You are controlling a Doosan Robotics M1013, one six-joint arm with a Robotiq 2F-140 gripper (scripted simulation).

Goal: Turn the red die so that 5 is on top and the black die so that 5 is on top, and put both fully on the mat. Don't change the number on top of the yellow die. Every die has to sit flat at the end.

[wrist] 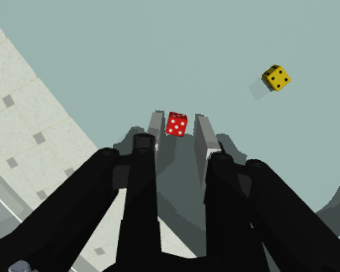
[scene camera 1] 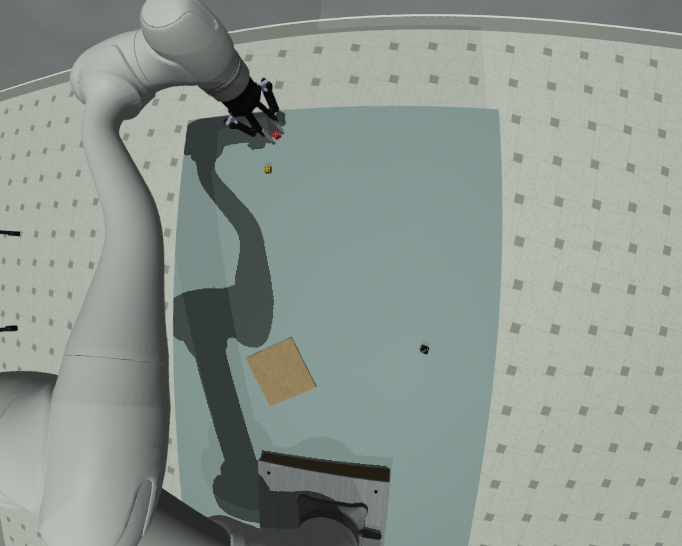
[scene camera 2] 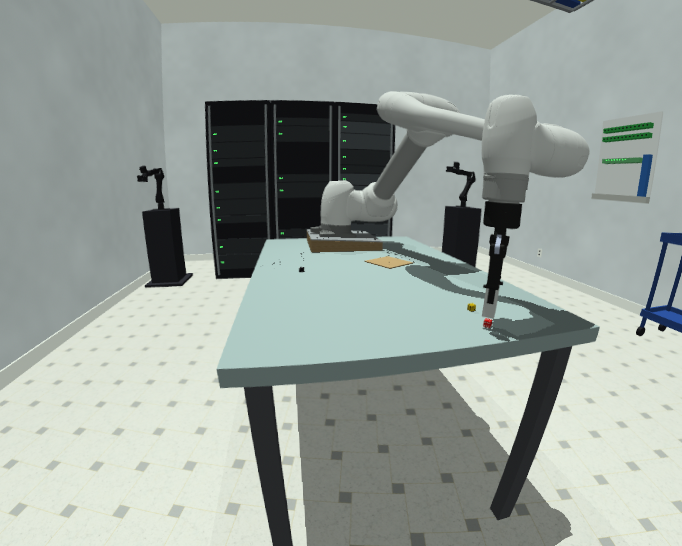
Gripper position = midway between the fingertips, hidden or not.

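There's a tan mat (scene camera 1: 280, 371) here, but in the wrist view the mat is out of frame. You'd spot my gripper (scene camera 2: 488, 314) from scene camera 2, the same gripper (scene camera 1: 273, 132) from scene camera 1, and the wrist view shows my gripper (wrist: 178, 130) too.
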